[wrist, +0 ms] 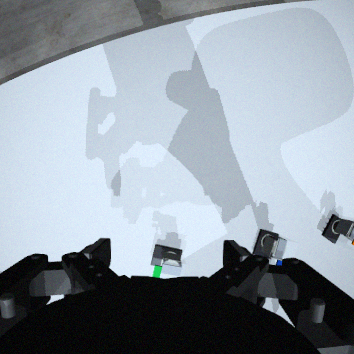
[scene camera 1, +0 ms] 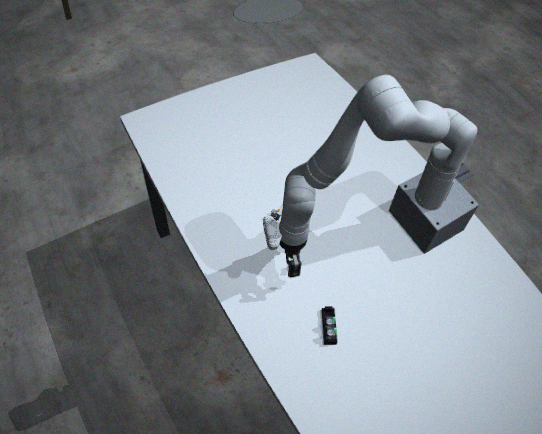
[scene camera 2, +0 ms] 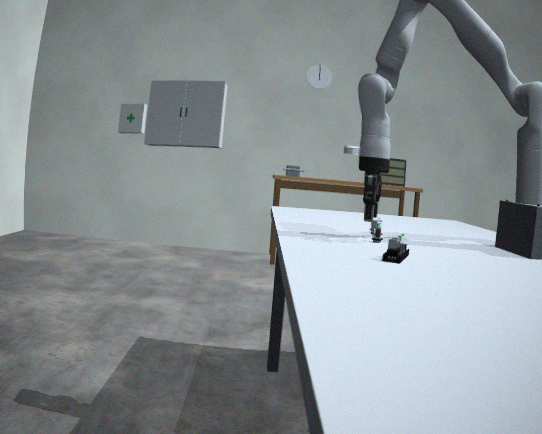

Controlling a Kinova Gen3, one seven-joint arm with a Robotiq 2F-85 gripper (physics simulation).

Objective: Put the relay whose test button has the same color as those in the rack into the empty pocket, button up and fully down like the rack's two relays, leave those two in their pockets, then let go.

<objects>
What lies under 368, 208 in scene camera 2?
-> My gripper.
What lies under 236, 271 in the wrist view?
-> My gripper.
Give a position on a green-button relay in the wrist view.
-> At 166, 261
</objects>
